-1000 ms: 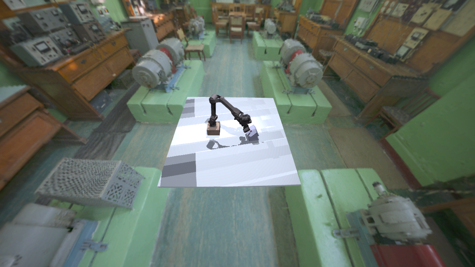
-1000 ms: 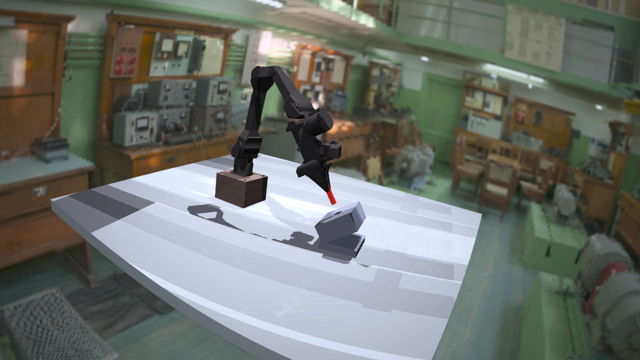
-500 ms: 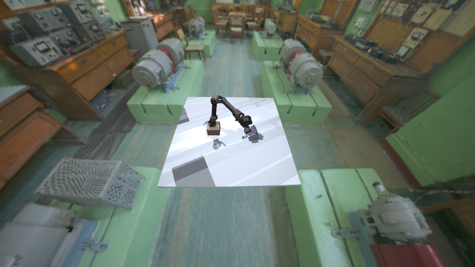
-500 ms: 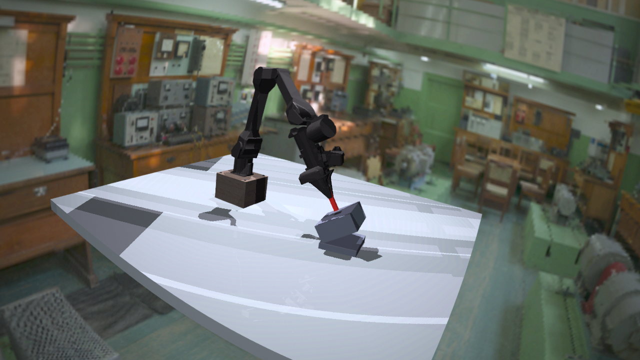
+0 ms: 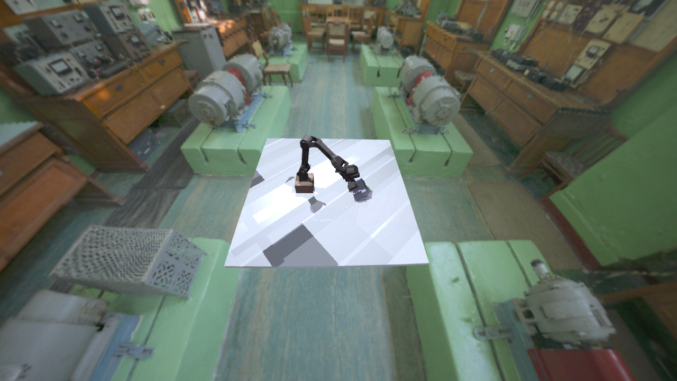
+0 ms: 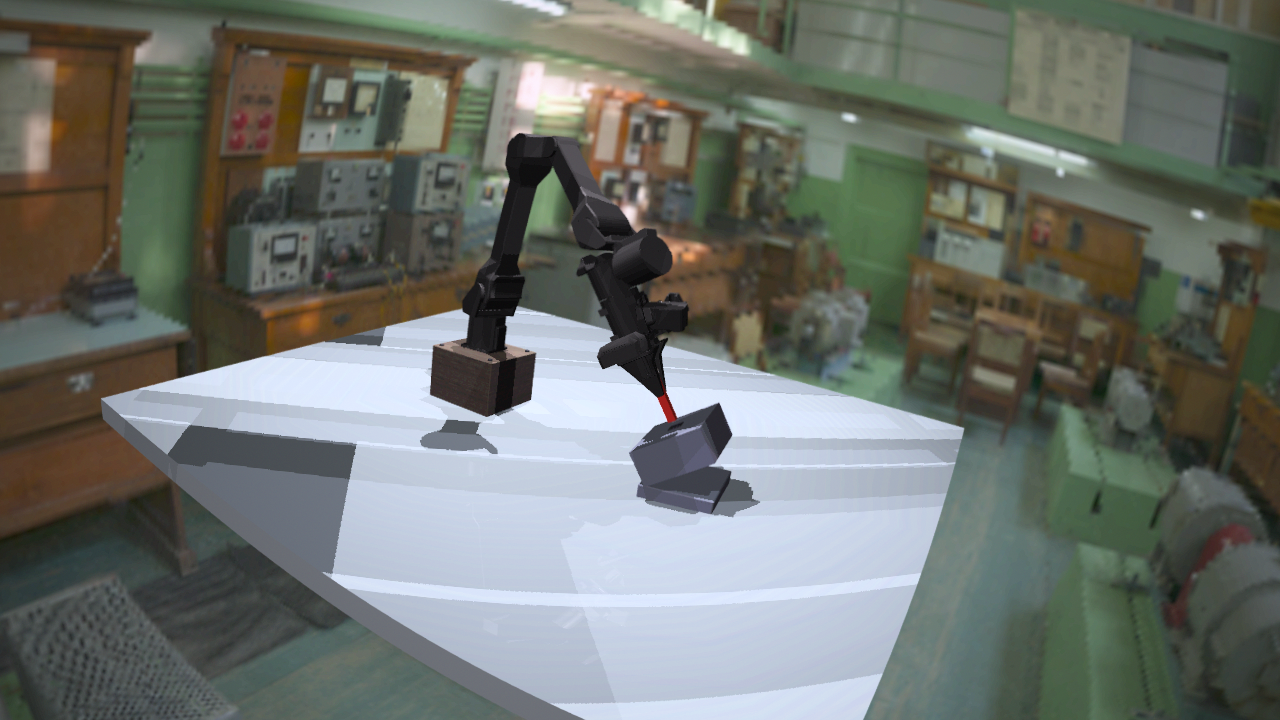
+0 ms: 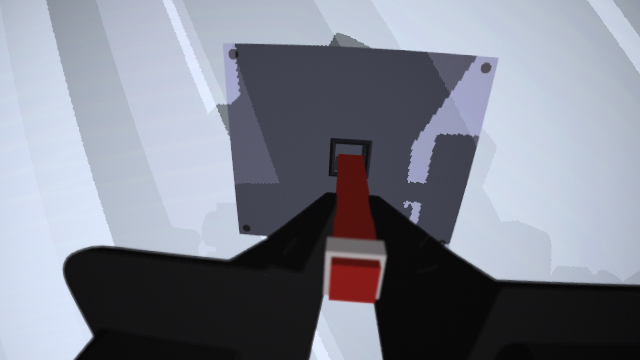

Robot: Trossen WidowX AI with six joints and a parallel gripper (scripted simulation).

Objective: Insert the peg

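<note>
The panel block lies 6 cm below my gripper tip, 4 cm ahead of it and 1 cm to the left of it. From my gripper tip the other things lie so: red square peg: 1 cm behind, 1 cm above; flat foot plate: 13 cm below, 6 cm ahead, 1 cm to the left.
</note>
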